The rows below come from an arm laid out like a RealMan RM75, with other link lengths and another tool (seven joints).
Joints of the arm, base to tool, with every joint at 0 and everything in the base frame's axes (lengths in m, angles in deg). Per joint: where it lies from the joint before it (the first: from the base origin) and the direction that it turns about. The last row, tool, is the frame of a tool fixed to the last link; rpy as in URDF.
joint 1: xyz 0 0 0.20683 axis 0 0 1
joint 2: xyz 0 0 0 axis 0 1 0
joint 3: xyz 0 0 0.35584 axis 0 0 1
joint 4: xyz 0 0 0 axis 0 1 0
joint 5: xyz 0 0 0.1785 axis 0 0 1
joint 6: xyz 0 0 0 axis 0 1 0
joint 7: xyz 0 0 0.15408 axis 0 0 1
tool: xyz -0.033 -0.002 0.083 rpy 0 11.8 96.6
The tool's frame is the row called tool.
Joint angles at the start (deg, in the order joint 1, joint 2, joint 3, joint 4, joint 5, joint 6, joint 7):
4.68 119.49 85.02 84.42 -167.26 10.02 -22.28
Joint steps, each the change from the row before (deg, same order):
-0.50 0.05 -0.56 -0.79 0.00 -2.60 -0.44
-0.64 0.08 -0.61 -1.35 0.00 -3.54 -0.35
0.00 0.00 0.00 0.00 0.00 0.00 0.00
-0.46 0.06 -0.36 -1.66 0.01 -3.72 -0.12
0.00 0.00 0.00 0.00 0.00 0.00 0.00
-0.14 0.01 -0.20 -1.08 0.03 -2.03 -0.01
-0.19 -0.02 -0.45 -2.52 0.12 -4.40 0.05
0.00 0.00 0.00 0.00 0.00 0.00 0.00
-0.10 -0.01 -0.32 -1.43 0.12 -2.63 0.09
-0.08 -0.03 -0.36 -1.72 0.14 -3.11 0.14
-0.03 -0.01 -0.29 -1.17 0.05 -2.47 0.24
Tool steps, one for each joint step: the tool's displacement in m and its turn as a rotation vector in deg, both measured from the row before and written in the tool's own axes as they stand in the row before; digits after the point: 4 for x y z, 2 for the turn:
0.0013 0.0010 -0.0025 -1.20 -0.32 -0.65
0.0009 -0.0002 -0.0035 -1.45 -0.56 -0.55
0.0000 0.0000 0.0000 0.00 0.00 0.00
-0.0010 -0.0004 -0.0033 -1.49 -0.77 -0.33
0.0000 0.0000 0.0000 0.00 0.00 0.00
-0.0004 -0.0007 -0.0013 -0.75 -0.37 -0.14
-0.0009 -0.0020 -0.0027 -1.54 -0.74 -0.24
0.0000 0.0000 0.0000 0.00 0.00 0.00
-0.0003 -0.0005 -0.0018 -1.03 -0.40 -0.08
-0.0005 -0.0005 -0.0023 -1.22 -0.48 -0.10
-0.0003 0.0013 -0.0018 -1.21 -0.36 -0.05

